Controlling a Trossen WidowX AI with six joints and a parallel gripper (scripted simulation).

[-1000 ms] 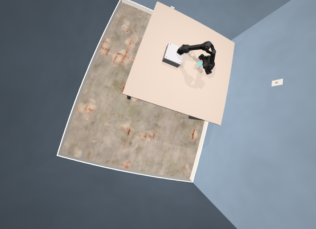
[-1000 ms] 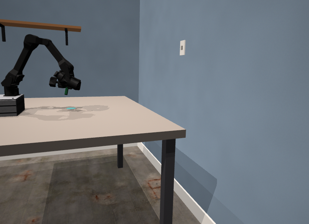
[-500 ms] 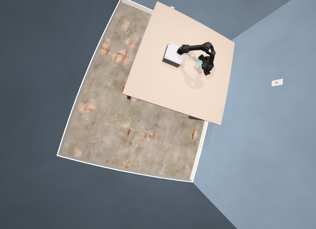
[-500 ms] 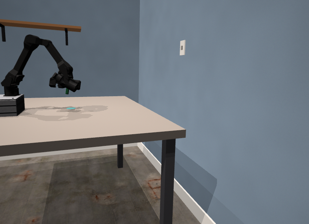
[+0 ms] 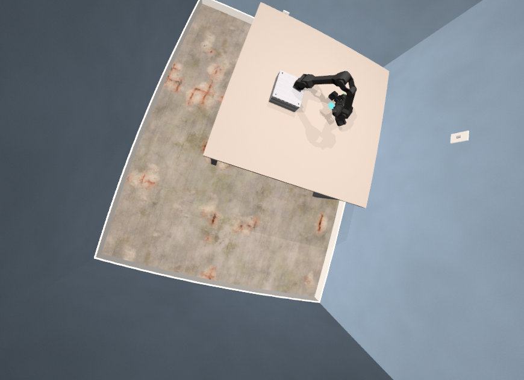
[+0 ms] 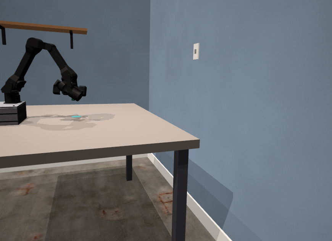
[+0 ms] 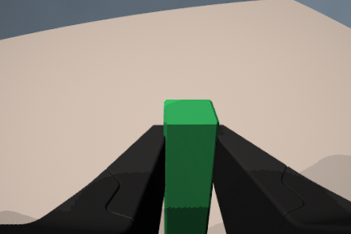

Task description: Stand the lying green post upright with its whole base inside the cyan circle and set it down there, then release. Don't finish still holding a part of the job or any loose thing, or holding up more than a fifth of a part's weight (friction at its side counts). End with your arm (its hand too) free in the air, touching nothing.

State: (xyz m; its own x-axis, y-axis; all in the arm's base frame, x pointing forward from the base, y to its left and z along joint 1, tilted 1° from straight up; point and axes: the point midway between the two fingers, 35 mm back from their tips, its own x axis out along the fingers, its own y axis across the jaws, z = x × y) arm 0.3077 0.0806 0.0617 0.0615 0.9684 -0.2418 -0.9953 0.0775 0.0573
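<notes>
Right now my hand is 1 cm short of the cyan circle, 2 cm to the right of it and 16 cm above it. Round my hand: green post 3 cm to the left, 3 cm below.
</notes>
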